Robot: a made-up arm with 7 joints.
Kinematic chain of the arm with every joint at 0, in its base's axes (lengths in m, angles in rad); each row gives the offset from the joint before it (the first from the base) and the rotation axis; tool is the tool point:
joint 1: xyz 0 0 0.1 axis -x
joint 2: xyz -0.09 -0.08 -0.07 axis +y
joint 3: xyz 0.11 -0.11 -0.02 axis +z
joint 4: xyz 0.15 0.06 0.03 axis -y
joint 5: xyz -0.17 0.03 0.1 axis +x
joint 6: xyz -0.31 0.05 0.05 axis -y
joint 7: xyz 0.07 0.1 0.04 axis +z
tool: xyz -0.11 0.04 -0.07
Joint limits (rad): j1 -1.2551..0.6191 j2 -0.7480..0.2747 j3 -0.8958..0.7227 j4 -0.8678..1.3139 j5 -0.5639..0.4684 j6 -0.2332..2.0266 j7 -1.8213..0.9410
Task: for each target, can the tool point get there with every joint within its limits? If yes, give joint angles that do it. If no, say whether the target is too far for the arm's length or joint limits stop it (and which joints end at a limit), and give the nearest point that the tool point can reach.
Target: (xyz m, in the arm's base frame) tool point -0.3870 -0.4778 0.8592
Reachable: no: joint limits stop it (at a limit: joint 2, joint 3, joint 4, joint 5, joint 6, joint 7) | nearest point -0.2700 -0.3494 0.6552 | short by 0.268 m
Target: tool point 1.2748 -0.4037 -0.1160
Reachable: no: too far | nearest point 0.4882 -0.1480 -0.0575 | short by 0.829 m
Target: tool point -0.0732 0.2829 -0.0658
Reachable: yes | joints -0.4336 -0.0365 -0.1554 0.8051 -0.3526 0.4308 -1.6014
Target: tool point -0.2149 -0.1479 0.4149
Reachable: yes | joints -1.0184 -0.5976 -0.3889 -0.6079 0.0041 0.0039 -0.8344
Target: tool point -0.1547 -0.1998 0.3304
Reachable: yes | joints -1.0999 -0.4930 -0.7135 -0.6683 -0.3456 1.0115 0.3389
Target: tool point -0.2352 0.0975 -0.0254
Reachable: yes | joints 0.1931 0.0905 -0.1892 0.2432 -0.2802 1.4488 0.1495
